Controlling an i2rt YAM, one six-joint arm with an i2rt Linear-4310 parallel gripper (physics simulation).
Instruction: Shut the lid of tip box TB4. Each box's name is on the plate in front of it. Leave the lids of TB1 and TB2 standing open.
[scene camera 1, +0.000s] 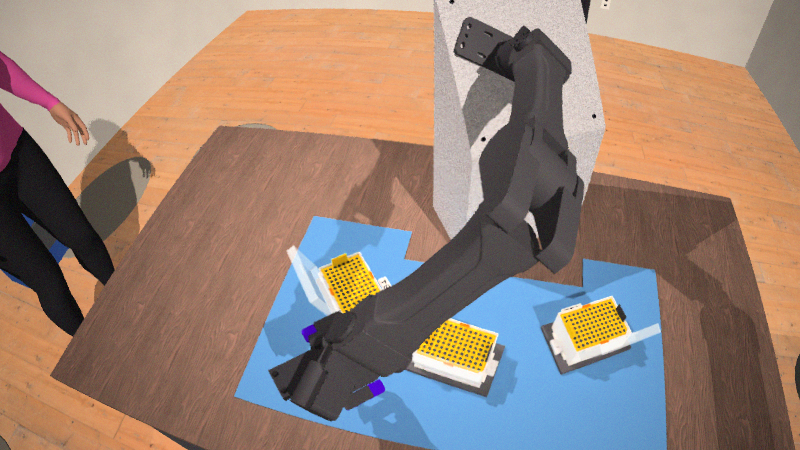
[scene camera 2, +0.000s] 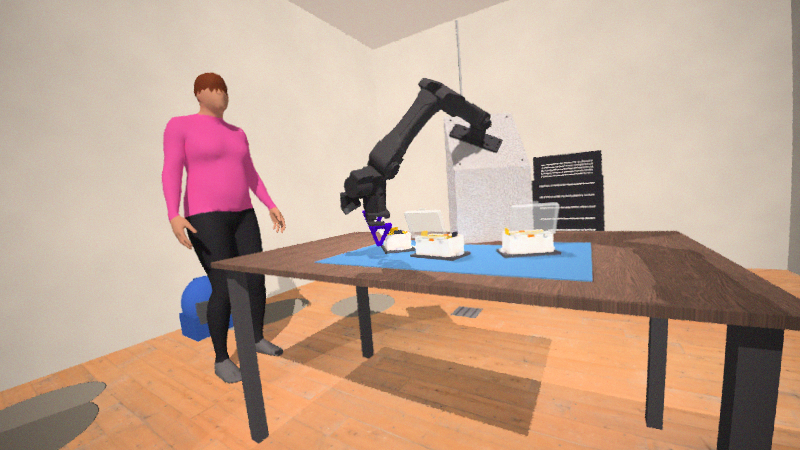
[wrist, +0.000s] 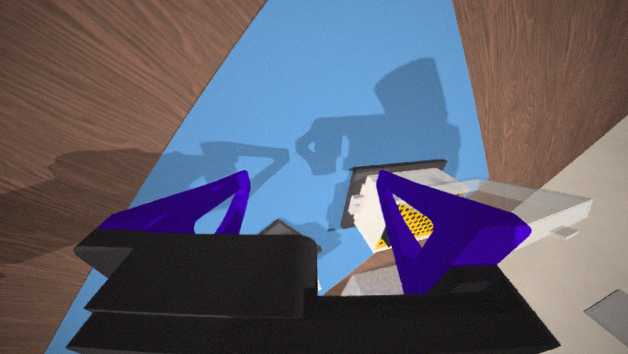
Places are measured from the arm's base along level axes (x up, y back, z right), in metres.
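Pixels of known places: gripper, fingertip midpoint: (scene camera 2: 376, 239) (wrist: 313, 177); arm's base at its link origin: (scene camera 1: 510, 59) (scene camera 2: 475, 138).
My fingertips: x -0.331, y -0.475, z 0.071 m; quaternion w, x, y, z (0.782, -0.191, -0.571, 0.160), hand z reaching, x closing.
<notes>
For each thing: its top centre in the pictures, then the offset to it from my fingertips. Level surfaces: height alone.
- blue mat at its surface level: dx -0.063 m
- left box at its top centre: (wrist: 421, 230) (scene camera 1: 357, 278) (scene camera 2: 399, 230) dz +0.072, dx +0.003, dy +0.166 m
- middle box at its top centre: (scene camera 1: 459, 336) (scene camera 2: 441, 233) dz -0.143, dx +0.003, dy +0.143 m
- right box at its top centre: (scene camera 1: 593, 316) (scene camera 2: 524, 230) dz -0.348, dx +0.003, dy +0.283 m
- wooden table at its surface level: dx -0.066 m
Three white tip boxes with yellow racks stand on the blue mat (scene camera 1: 559, 408) (scene camera 2: 576, 263) (wrist: 280, 75). The left box (scene camera 1: 349, 279) (scene camera 2: 398, 241) (wrist: 367, 212) has its clear lid (scene camera 1: 307, 282) (wrist: 560, 212) standing open, tilted outward. The middle box (scene camera 1: 458, 344) (scene camera 2: 439, 246) has its lid (scene camera 2: 425, 221) open. The right box (scene camera 1: 594, 324) (scene camera 2: 527, 243) has its lid (scene camera 1: 643, 334) (scene camera 2: 535, 217) open. The name plates are not legible. My gripper (scene camera 1: 342, 359) (scene camera 2: 378, 232) (wrist: 313, 177) is open and empty, above the mat beside the left box; one finger overlaps that box in the wrist view.
My forearm (scene camera 1: 436, 285) passes over the mat and hides part of the middle box in scene camera 1. The grey pedestal (scene camera 1: 450, 167) (scene camera 2: 486, 195) stands behind the boxes. A person (scene camera 1: 33, 184) (scene camera 2: 212, 162) stands beyond the left side of the wooden table (scene camera 1: 223, 223) (scene camera 2: 643, 268).
</notes>
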